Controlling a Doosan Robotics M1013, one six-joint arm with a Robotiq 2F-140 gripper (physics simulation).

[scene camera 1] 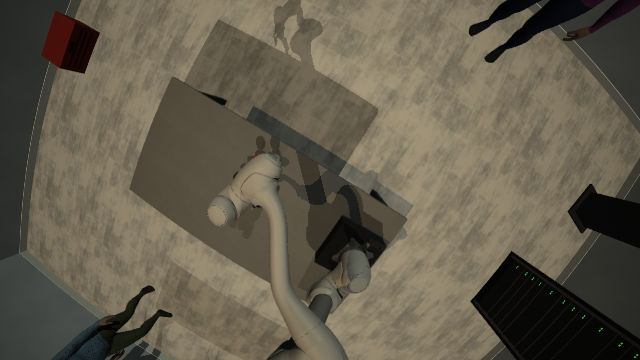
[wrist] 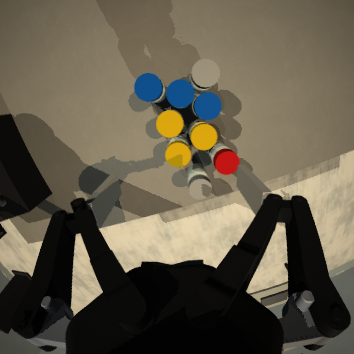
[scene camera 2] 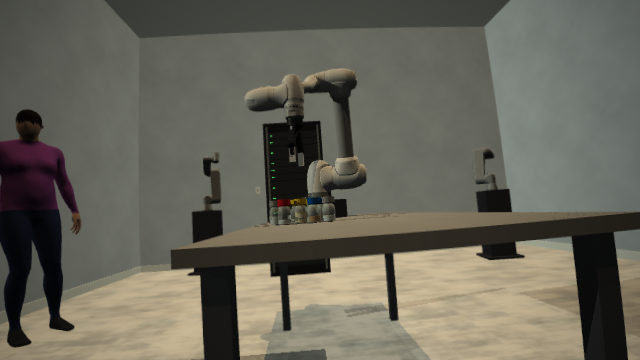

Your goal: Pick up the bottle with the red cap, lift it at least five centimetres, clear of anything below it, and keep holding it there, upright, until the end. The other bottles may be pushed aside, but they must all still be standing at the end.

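Frame: origin at the arm's base, x ahead, y left, z up, level; centimetres.
Where they show: gripper, fingertip midpoint: [wrist: 176, 179] [scene camera 2: 297, 164]; arm's base, link origin: [scene camera 1: 352, 256].
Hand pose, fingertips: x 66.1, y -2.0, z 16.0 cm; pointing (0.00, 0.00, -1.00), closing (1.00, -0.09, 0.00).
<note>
Things, the pixels of their top centre, and the offset from my fingertips.
- red-capped bottle, top centre: [wrist: 227, 162] [scene camera 2: 283, 199] dx +9.9, dy -5.1, dz -16.2 cm
- yellow-capped bottle, top centre: [wrist: 203, 136] [scene camera 2: 300, 198] dx +5.5, dy +1.2, dz -16.2 cm
- pale-capped bottle, top centre: [wrist: 199, 189] [scene camera 2: 275, 200] dx +3.3, dy -10.5, dz -16.2 cm
- pale cap, top centre: [wrist: 205, 72] dx +7.5, dy +13.5, dz -16.2 cm
The red-capped bottle [scene camera 1: 255, 157] [scene camera 2: 283, 212] [wrist: 226, 162] stands upright at the edge of a tight cluster; the arm mostly hides it in scene camera 1. In the wrist view a yellow-capped bottle [wrist: 203, 136] is close at its upper left and a pale-capped bottle [wrist: 200, 189] at its lower left. Two more yellow caps [wrist: 170, 124] [wrist: 178, 154], three blue caps [wrist: 148, 87] [wrist: 180, 93] [wrist: 207, 105] and another pale cap [wrist: 205, 73] show. The bottles visible in scene camera 2 stand upright. My gripper [scene camera 2: 297, 160] [wrist: 176, 179] is open and empty, well above the bottles, pointing down.
The bottles stand on the brown table [scene camera 1: 165, 150] [scene camera 2: 400, 240] [wrist: 300, 100], near one long edge. A black box-like base [scene camera 1: 330, 242] is under the arm's foot at the table's other end. A dark rack [scene camera 1: 540, 310] and people stand off the table.
</note>
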